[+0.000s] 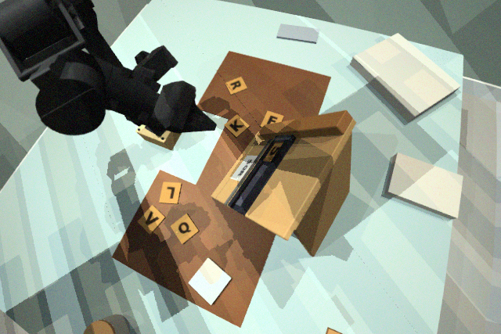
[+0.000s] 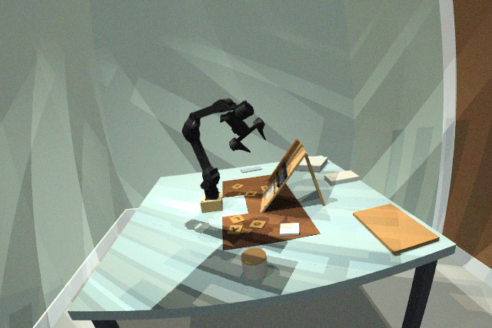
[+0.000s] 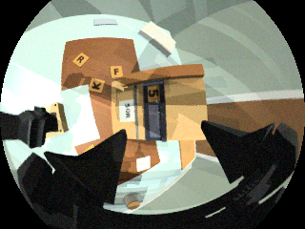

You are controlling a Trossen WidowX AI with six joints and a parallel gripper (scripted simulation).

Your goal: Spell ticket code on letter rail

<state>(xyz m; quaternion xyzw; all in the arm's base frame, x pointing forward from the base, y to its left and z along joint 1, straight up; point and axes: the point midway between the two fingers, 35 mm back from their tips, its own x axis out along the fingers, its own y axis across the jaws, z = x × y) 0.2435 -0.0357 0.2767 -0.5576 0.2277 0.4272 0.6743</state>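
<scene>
My gripper tip is now 30 mm past the q tile, 180 mm to the left of it and 310 mm above it. From my gripper tip the other things lie so: white ticket: 40 mm ahead, 30 mm to the left, 240 mm below; s tile: 100 mm ahead, 80 mm to the left, 160 mm below; brown mat: 60 mm behind, 50 mm to the left, 310 mm below.
</scene>
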